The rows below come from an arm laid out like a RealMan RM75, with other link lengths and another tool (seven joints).
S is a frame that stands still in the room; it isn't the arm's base.
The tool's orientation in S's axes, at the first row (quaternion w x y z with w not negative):
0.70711, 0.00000, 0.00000, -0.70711
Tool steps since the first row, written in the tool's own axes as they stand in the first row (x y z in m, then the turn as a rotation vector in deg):
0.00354, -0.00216, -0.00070, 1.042, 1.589, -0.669
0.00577, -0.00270, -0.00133, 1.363, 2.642, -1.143
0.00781, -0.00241, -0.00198, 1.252, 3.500, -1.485
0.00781, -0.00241, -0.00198, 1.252, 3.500, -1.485
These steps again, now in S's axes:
-0.00216, -0.00354, -0.00070, 1.589, -1.042, -0.669
-0.00270, -0.00577, -0.00133, 2.642, -1.363, -1.143
-0.00241, -0.00781, -0.00198, 3.500, -1.252, -1.485
-0.00241, -0.00781, -0.00198, 3.500, -1.252, -1.485

